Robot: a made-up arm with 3 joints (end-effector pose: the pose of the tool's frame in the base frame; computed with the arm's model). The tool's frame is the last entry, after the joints. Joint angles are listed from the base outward.
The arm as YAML. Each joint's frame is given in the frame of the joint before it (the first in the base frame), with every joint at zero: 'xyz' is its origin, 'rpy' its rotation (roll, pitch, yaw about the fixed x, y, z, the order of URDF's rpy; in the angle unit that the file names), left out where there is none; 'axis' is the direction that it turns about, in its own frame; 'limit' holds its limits. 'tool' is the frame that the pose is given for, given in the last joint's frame.
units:
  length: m
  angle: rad
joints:
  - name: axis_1
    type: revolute
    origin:
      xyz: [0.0, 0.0, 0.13]
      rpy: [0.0, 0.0, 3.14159]
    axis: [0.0, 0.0, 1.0]
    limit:
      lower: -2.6
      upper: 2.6
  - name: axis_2
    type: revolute
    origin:
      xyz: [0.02, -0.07, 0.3]
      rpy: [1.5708, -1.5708, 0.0]
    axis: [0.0, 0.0, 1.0]
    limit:
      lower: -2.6
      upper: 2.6
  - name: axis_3
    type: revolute
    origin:
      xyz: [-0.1, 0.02, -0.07]
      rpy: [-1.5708, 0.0, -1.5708]
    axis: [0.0, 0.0, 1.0]
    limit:
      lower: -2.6
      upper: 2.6
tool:
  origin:
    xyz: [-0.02, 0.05, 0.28]
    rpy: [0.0, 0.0, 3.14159]
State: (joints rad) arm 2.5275 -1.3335 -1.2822
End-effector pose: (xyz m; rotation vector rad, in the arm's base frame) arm 0.1829 -0.0880 0.4507 1.3335 0.4628 1.0460
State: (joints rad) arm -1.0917 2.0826 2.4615
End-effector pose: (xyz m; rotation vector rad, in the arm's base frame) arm 0.1007 -0.0822 0.3106 2.1461 -0.4480 0.8116
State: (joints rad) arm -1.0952 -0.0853 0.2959
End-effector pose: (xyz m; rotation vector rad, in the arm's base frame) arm -0.0290 -0.0354 0.6139 -0.0561 -0.0673 -0.7988
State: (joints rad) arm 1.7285 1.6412 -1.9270
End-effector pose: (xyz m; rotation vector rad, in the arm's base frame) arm -0.0241 0.1601 0.4511 -1.5894 -0.4176 -0.1518
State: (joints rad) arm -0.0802 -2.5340 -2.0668
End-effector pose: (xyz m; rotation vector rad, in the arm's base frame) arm -0.0945 0.0138 0.2631 2.3062 -1.5027 -0.7584
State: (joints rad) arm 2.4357 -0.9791 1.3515
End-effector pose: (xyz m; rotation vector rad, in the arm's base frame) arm 0.0923 -0.0900 0.5911 -0.6505 1.0801 -2.2441
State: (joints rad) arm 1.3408 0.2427 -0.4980
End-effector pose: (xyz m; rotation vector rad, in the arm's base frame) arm 0.0604 0.0234 0.6014 -0.1988 0.1516 0.8386
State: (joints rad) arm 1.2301 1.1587 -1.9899
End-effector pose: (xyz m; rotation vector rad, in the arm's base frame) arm 0.0419 0.1245 0.5331 -1.1834 -0.0464 -0.6713
